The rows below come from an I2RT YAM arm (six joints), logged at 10 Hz.
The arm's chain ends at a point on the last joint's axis. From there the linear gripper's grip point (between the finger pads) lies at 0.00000 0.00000 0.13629 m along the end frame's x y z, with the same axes.
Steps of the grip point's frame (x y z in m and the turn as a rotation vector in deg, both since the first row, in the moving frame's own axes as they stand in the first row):
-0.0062 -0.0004 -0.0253 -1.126 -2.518 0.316
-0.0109 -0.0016 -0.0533 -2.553 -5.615 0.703
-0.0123 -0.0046 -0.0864 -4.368 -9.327 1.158
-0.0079 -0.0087 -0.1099 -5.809 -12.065 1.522
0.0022 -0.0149 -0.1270 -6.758 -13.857 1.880
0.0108 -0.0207 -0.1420 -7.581 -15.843 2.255
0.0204 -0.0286 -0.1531 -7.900 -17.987 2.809
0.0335 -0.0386 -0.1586 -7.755 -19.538 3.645
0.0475 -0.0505 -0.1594 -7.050 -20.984 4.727
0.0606 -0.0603 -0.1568 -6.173 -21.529 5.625
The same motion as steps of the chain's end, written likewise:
-0.0002 -0.0031 -0.0251 -1.126 -2.518 0.316
0.0025 -0.0076 -0.0525 -2.553 -5.615 0.703
0.0099 -0.0147 -0.0842 -4.368 -9.327 1.158
0.0207 -0.0220 -0.1062 -5.809 -12.065 1.522
0.0350 -0.0302 -0.1221 -6.758 -13.857 1.880
0.0482 -0.0377 -0.1356 -7.581 -15.843 2.255
0.0628 -0.0460 -0.1452 -7.900 -17.987 2.809
0.0795 -0.0552 -0.1495 -7.755 -19.538 3.645
0.0968 -0.0648 -0.1494 -7.050 -20.984 4.727
0.1111 -0.0721 -0.1465 -6.173 -21.529 5.625

